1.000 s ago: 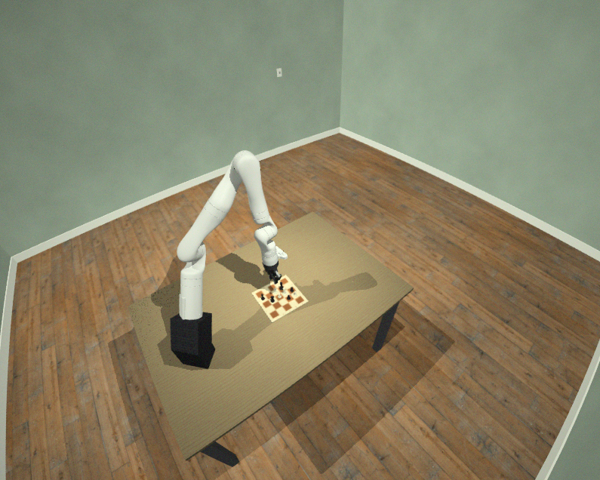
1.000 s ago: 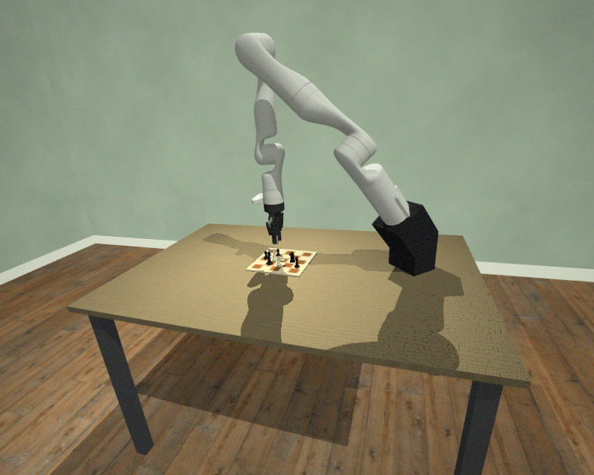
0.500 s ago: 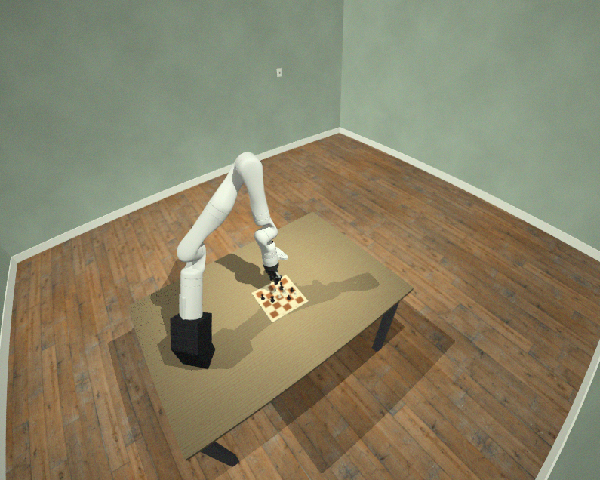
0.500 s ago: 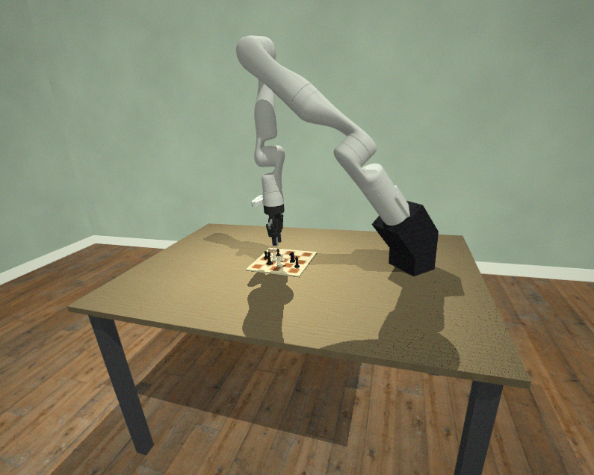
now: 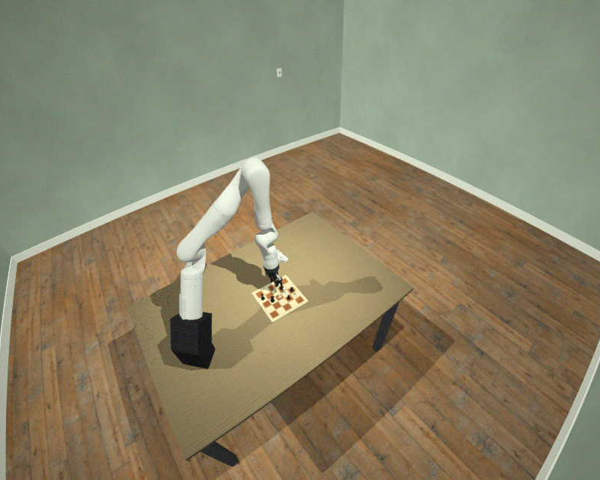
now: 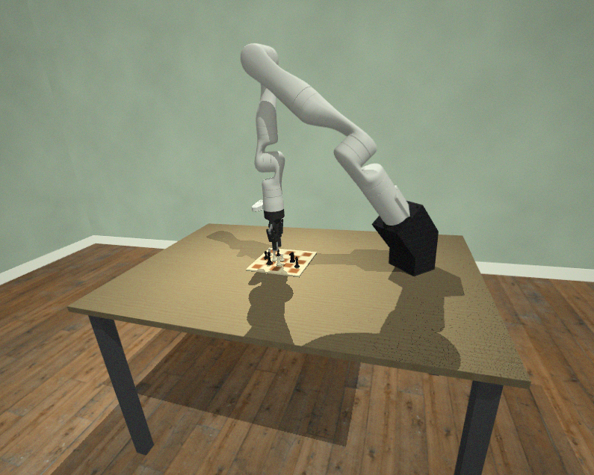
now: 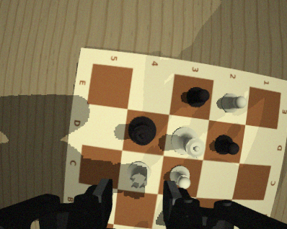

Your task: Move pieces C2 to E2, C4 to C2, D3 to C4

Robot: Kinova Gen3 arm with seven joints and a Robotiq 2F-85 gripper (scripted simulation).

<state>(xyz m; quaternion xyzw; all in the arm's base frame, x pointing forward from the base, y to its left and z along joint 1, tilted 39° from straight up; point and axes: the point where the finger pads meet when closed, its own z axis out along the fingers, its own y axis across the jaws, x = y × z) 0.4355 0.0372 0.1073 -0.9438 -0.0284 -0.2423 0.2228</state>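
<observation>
The chessboard is 90 mm below my hand and 40 mm to the right of it. Also, from my hand: black knight: 70 mm below, 40 mm to the right, 40 mm behind.
</observation>
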